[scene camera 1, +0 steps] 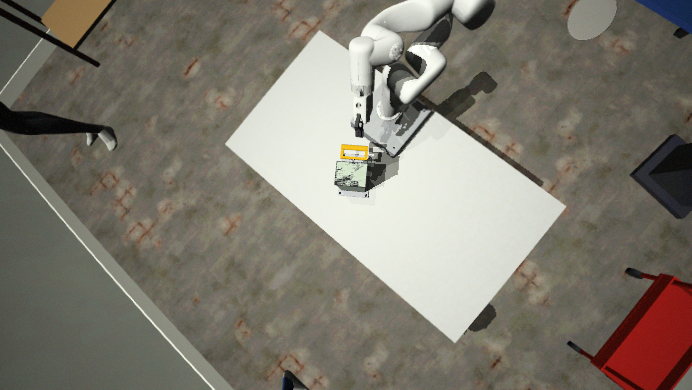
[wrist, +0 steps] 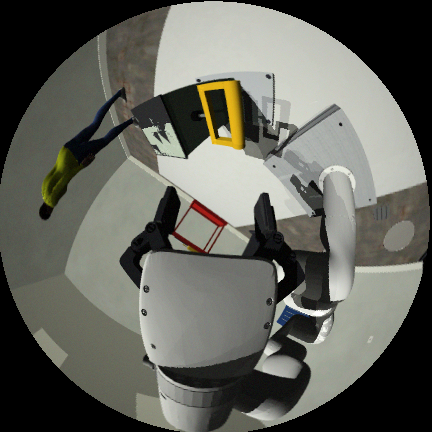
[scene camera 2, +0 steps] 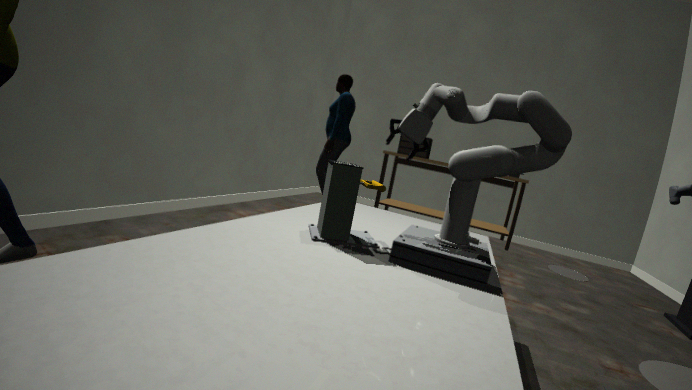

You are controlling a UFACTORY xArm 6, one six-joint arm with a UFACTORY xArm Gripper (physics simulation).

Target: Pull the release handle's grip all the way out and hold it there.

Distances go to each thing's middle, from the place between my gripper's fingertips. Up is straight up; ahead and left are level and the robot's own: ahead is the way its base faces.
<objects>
I see my gripper 34 cm above the base plate (wrist: 256, 86), 12 cm short of it and 6 cm to the right of it.
</objects>
